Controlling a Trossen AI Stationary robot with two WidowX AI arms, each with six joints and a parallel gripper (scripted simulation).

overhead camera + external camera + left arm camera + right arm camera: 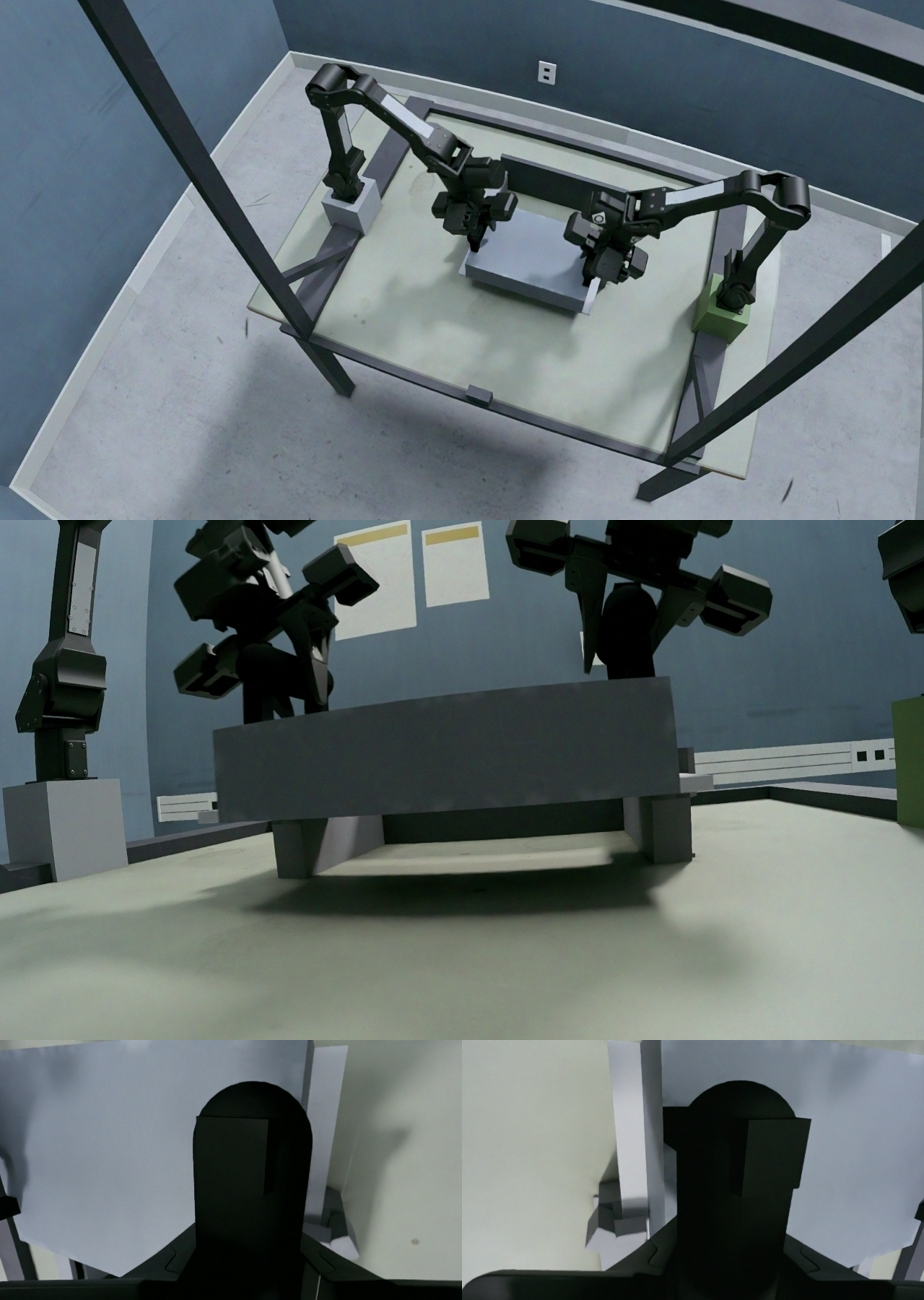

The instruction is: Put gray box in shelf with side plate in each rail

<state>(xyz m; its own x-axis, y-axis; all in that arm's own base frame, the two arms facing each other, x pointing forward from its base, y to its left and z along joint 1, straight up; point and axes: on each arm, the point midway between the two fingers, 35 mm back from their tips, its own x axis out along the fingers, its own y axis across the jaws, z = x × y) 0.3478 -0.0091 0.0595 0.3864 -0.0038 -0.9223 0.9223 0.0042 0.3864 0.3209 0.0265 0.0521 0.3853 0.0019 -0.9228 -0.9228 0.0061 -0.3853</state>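
Right now the gray box is 13 cm to the right of my left hand and 5 cm below it. From my left hand the other things lie so: dark back wall (21 cm ahead, 13 cm to the right, 8 cm below).
Right now the gray box is 130 mm to the left of my right hand and 50 mm below it. The rest, counted from my right hand: dark back wall: 220 mm ahead, 120 mm to the left, 80 mm below.
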